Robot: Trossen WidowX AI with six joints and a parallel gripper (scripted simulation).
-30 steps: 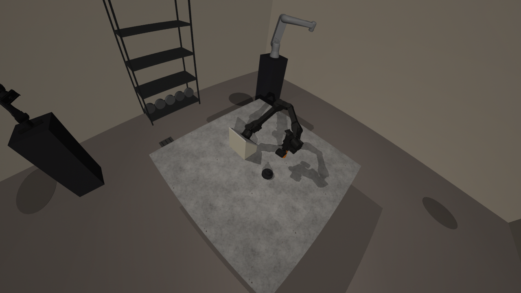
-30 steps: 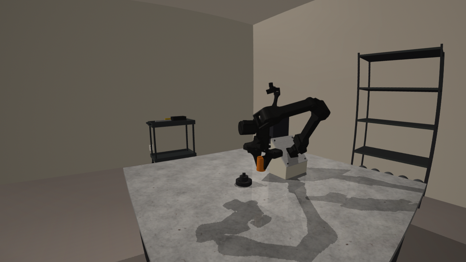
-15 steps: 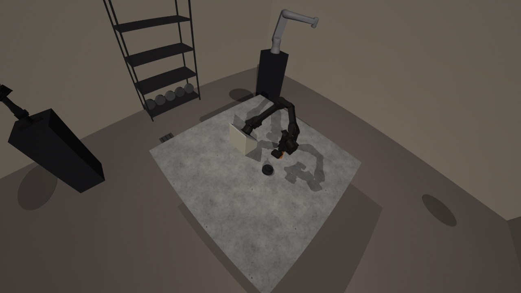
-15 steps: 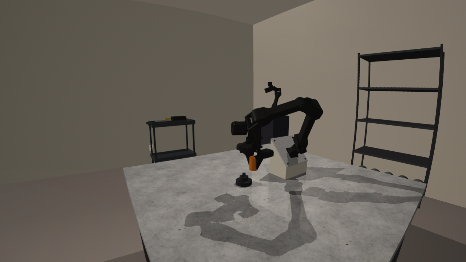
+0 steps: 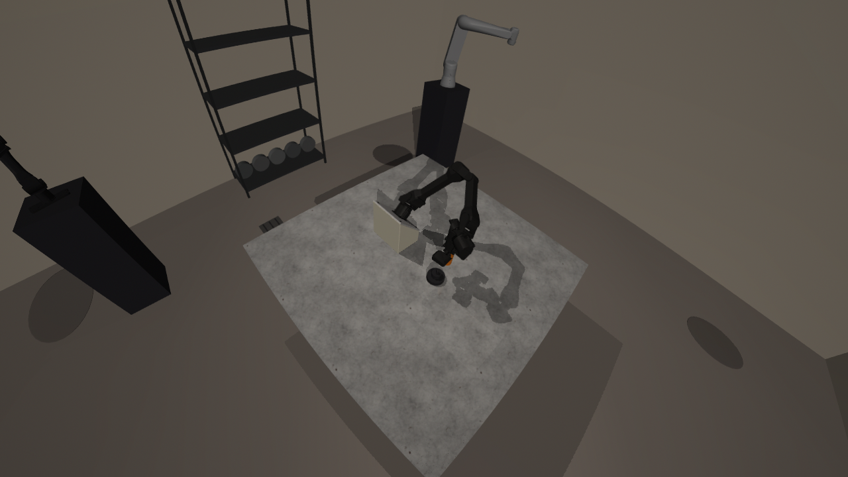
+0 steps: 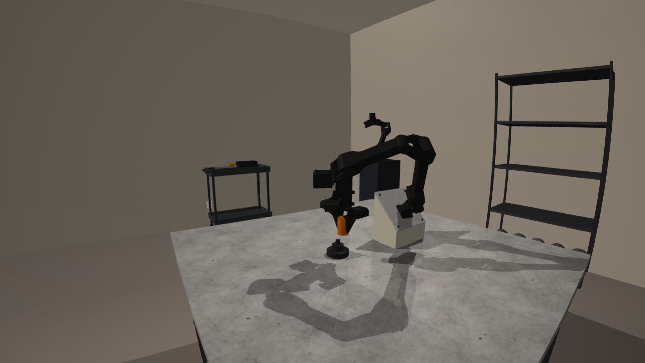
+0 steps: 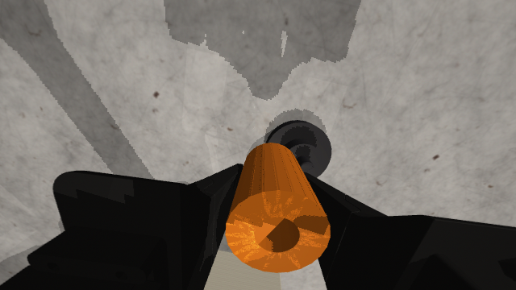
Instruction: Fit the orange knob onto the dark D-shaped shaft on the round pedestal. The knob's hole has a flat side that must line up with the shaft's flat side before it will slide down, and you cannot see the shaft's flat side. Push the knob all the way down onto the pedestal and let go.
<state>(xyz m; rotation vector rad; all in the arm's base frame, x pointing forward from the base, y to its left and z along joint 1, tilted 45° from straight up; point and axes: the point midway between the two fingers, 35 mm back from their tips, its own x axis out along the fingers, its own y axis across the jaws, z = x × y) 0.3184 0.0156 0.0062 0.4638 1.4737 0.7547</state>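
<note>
The dark round pedestal lies 1 cm behind my gripper tip, 4 cm to the right of it and 7 cm below it. From my gripper tip the other things lie so: orange knob: 2 cm above.
</note>
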